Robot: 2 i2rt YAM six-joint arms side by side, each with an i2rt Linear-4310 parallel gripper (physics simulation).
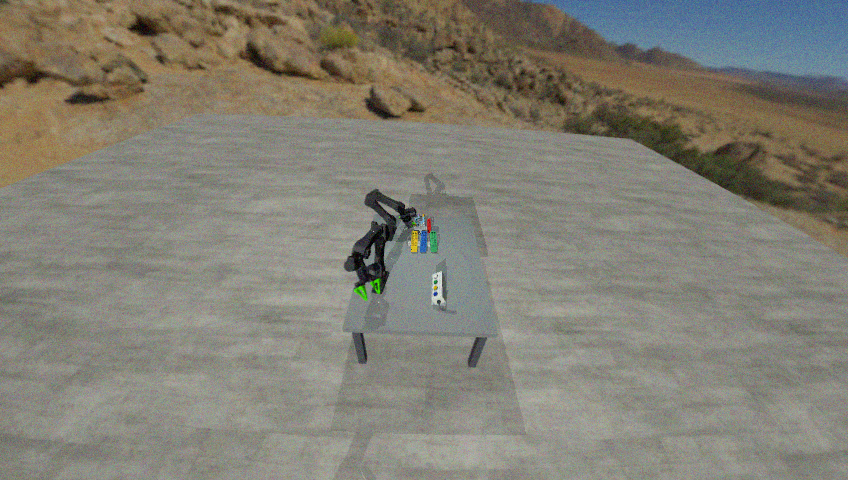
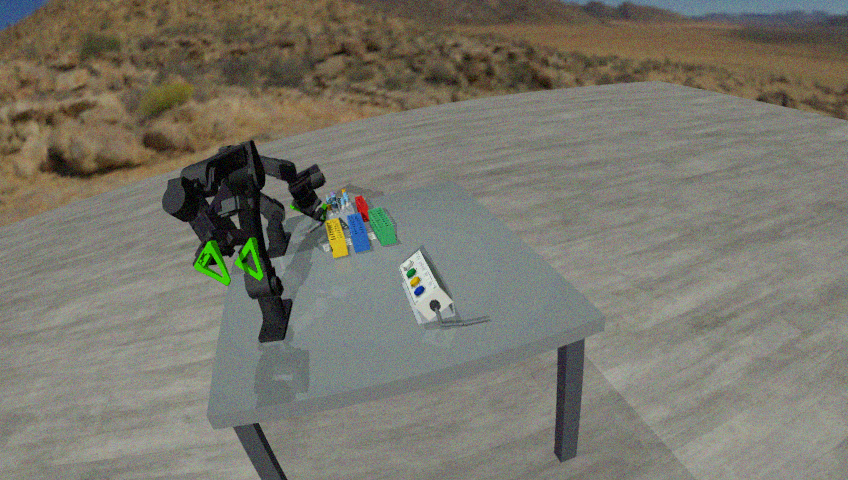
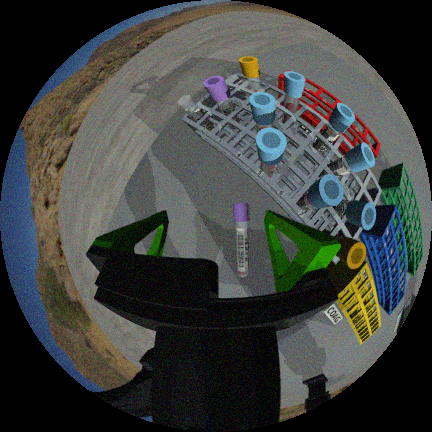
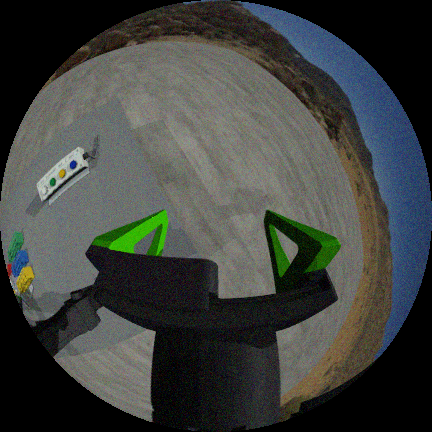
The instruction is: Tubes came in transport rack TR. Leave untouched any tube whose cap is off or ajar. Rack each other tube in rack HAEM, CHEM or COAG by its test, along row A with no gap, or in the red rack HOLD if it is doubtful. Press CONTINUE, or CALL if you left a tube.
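Places are measured from the left arm's base along level axes (x right, y ahead, z up), in metres.
Where they show: left gripper, fingertip midpoint: (image 1: 408,223) (image 2: 314,216) (image 3: 215,215); right gripper, fingertip midpoint: (image 1: 373,296) (image 2: 246,280) (image 4: 215,214); left arm's base, link origin: (image 1: 390,233) (image 2: 279,246); right arm's base, link origin: (image 2: 276,321).
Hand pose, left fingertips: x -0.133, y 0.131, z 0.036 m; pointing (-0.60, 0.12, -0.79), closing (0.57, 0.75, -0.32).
Note:
Things, the pixels of their top centre, and the offset from my left fingertips. Level surfaces: height alone.
- grey transport rack, top centre: (image 3: 292,136) (image 2: 338,205) (image 1: 419,221) dx -0.008, dy +0.095, dz +0.021 m
- uncapped tube, top centre: (image 3: 183,99) dx -0.088, dy +0.050, dz +0.046 m
- nearest tube, top centre: (image 3: 270,139) dx -0.003, dy +0.063, dz +0.058 m
- yellow rack, top centre: (image 3: 366,317) (image 2: 334,228) (image 1: 414,238) dx +0.226, dy +0.090, dz +0.021 m
- blue rack, top centre: (image 2: 356,223) (image 1: 423,238) dx +0.215, dy +0.163, dz +0.021 m
- green rack, top centre: (image 2: 379,217) (image 1: 433,238) dx +0.199, dy +0.241, dz +0.021 m
- red rack, top centre: (image 3: 335,103) (image 2: 361,201) dx -0.011, dy +0.178, dz +0.021 m
- white button box, top centre: (image 2: 421,268) (image 4: 54,169) (image 1: 439,283) dx +0.685, dy +0.331, dz +0.047 m
- table, surface height: dz -0.036 m
My left gripper (image 1: 407,220) (image 2: 309,209) (image 3: 215,215) is open above a purple-capped tube (image 3: 241,245), which lies on the table beside the grey transport rack (image 3: 281,195). In that rack stand an uncapped tube (image 3: 188,104), a purple-capped tube (image 3: 216,89), an orange-capped tube (image 3: 249,67) and several with light-blue caps, one nearest tube (image 3: 271,144) among them. Another orange-capped tube (image 3: 356,254) is near the yellow rack (image 1: 414,241) (image 2: 336,239), labelled COAG. The blue rack (image 2: 358,233), green rack (image 2: 382,226) and red rack (image 2: 361,208) are close by. My right gripper (image 1: 371,295) (image 2: 244,281) (image 4: 215,214) is open and empty.
A white button box (image 1: 441,291) (image 2: 431,282) with white, green, yellow and blue buttons stands apart from the racks, its cable trailing on the table (image 2: 505,285). My right gripper hangs near the table edge, far from the racks.

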